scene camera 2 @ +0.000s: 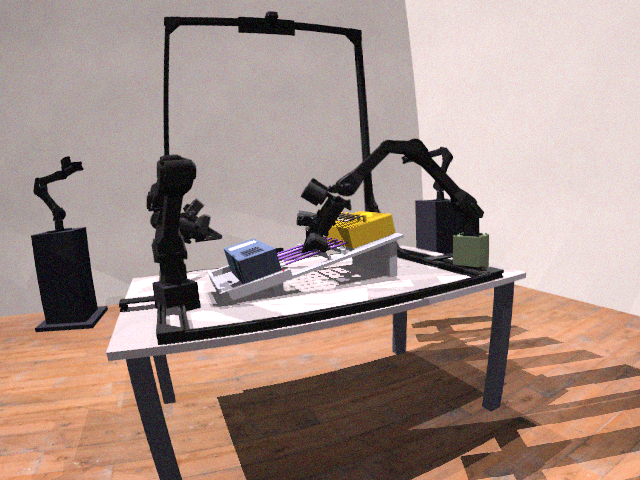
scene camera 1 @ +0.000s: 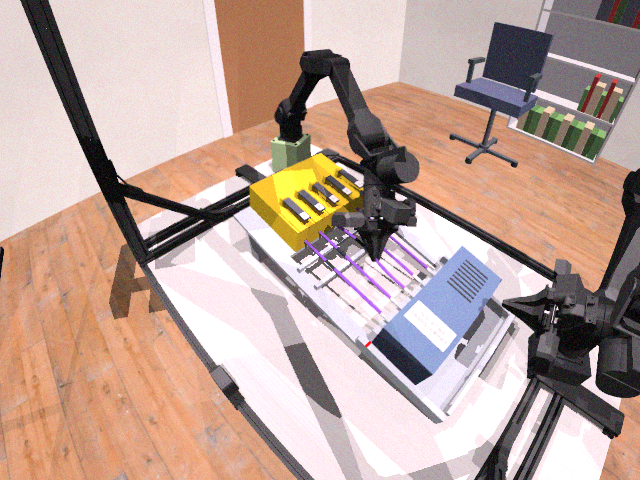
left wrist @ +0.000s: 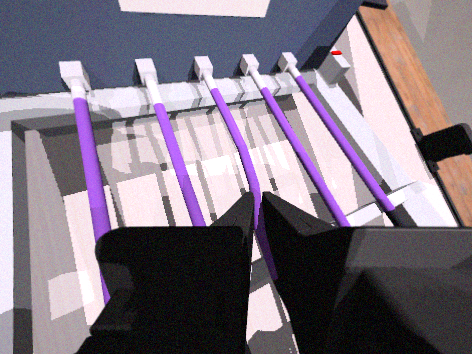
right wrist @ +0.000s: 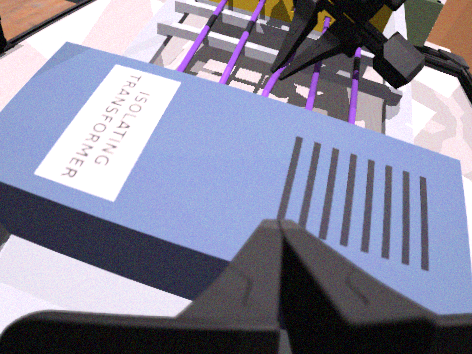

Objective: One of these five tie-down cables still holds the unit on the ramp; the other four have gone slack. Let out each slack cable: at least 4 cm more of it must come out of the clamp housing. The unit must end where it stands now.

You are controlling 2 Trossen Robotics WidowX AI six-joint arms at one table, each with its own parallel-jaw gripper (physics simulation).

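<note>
The blue unit (scene camera 1: 449, 310) (scene camera 2: 258, 266) (left wrist: 200, 30) (right wrist: 225, 150) stands low on the white ramp (scene camera 1: 253, 222) (scene camera 2: 372, 248). Several purple cables run from it to the yellow clamp housing (scene camera 1: 279, 222) (scene camera 2: 369, 227). My left gripper (scene camera 1: 375, 258) (scene camera 2: 315, 250) (left wrist: 257, 198) (right wrist: 275, 75) is shut on the middle cable (scene camera 1: 386, 274) (left wrist: 243, 150) (right wrist: 270, 86), which bends at the fingertips. The outer cable (left wrist: 345, 135) at the right of the left wrist view looks straight. My right gripper (scene camera 1: 504, 300) (scene camera 2: 219, 236) (right wrist: 275, 233) is shut and empty, above the unit's lower side. The fingers hide parts of the cables.
Dark clamp levers (scene camera 1: 295, 210) sit on top of the housing. Pale crossbars (scene camera 1: 330, 276) lie under the cables. Two more purple cables (left wrist: 172, 150) (left wrist: 300, 150) run close on either side of the held one. A black frame (scene camera 1: 180, 320) borders the table.
</note>
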